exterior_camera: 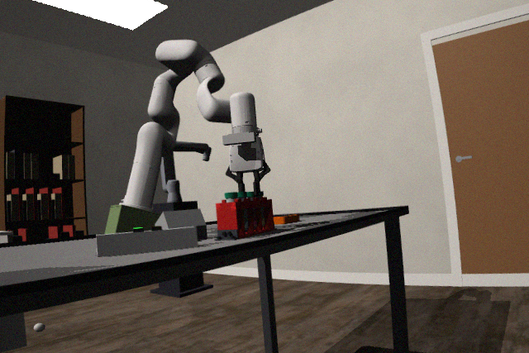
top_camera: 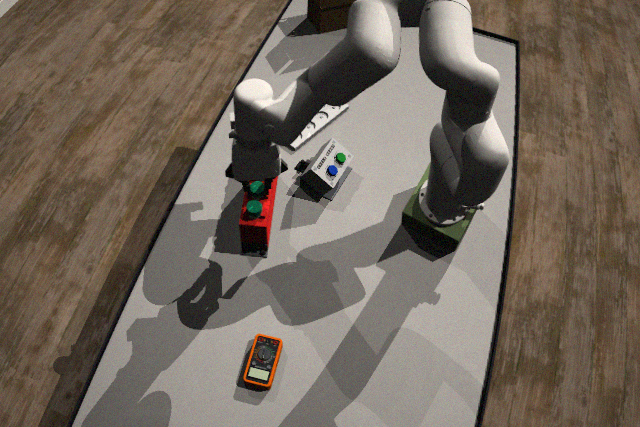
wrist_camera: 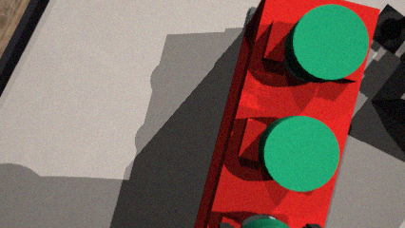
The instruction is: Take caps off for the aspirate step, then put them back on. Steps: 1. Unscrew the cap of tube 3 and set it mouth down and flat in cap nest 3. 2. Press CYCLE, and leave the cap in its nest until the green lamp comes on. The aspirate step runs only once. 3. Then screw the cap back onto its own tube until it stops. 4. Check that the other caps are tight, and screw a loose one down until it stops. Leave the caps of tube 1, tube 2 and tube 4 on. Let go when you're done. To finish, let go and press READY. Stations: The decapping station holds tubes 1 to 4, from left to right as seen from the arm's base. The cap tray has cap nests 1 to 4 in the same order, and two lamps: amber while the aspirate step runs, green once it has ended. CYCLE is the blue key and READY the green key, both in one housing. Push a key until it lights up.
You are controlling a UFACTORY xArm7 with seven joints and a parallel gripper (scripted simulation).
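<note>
My gripper is now 150 mm past the green key, 180 mm to the left of it and 60 mm above it. Also, from my hand: blue key (140 mm behind, 140 mm to the right, 60 mm below); then key housing (130 mm behind, 160 mm to the right, 80 mm below); then orange multimeter (110 mm behind, 360 mm to the left, 110 mm below).
</note>
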